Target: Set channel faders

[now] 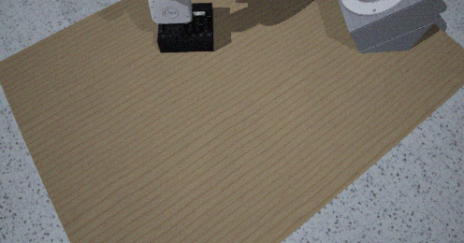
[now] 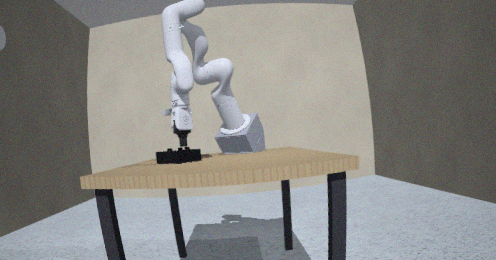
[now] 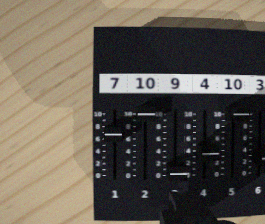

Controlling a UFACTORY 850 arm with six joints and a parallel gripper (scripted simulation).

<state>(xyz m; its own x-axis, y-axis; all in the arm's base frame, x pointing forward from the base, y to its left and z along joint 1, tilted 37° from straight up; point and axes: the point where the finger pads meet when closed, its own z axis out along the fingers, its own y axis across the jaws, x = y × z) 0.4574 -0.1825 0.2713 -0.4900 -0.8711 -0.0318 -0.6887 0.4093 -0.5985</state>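
My gripper is now 30 mm above the fader 3, 20 mm to the left of it and 10 mm past it. From my hand the other things lie so: fader 1 (70 mm to the right, 30 mm below, 10 mm ahead); fader 2 (70 mm to the right, 30 mm below, 20 mm behind); fader 4 (40 mm behind, 30 mm below, 20 mm to the right).
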